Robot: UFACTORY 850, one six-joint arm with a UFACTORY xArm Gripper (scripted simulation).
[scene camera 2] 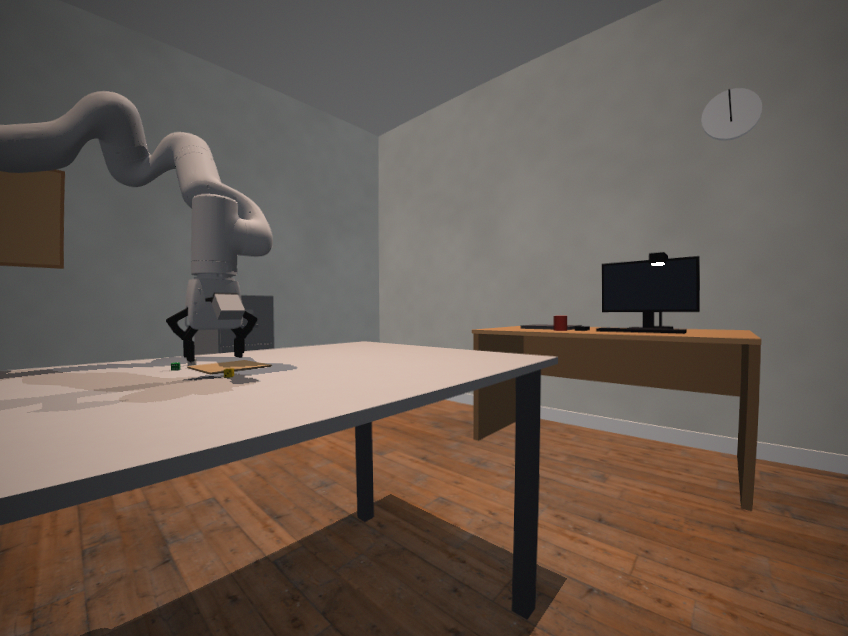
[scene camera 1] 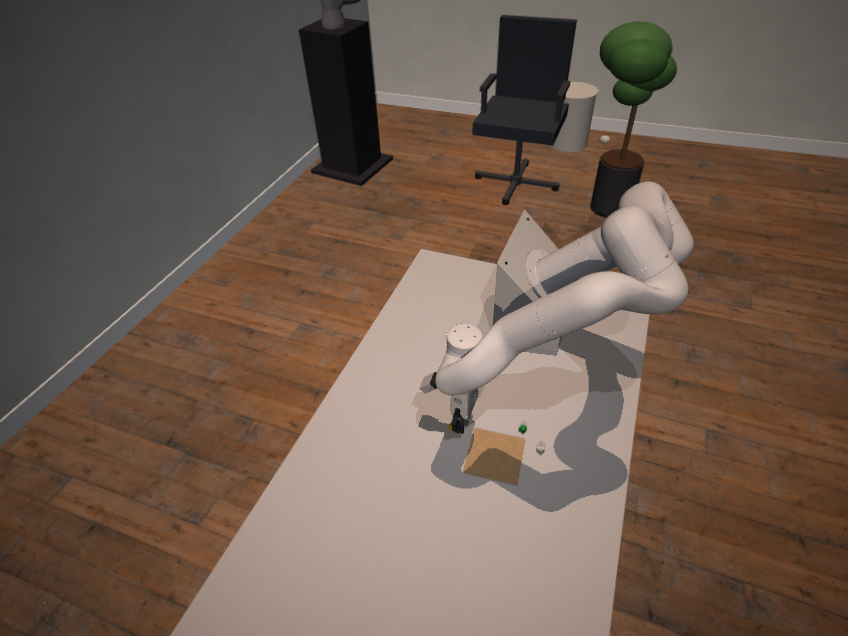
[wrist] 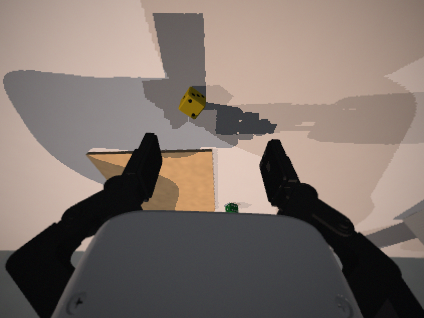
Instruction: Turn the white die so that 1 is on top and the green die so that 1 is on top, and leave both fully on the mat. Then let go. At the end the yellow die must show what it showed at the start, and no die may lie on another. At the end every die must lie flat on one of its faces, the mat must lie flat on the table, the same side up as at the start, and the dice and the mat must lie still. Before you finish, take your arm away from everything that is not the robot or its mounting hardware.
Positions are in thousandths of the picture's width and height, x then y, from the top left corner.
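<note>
My gripper (scene camera 2: 254, 565) is there for me to see. There is a mat (scene camera 1: 584, 718) as well, and my gripper (scene camera 1: 547, 658) shares that image with it. The wrist view gives me the gripper (wrist: 501, 470) again, along with the mat (wrist: 438, 574).
</note>
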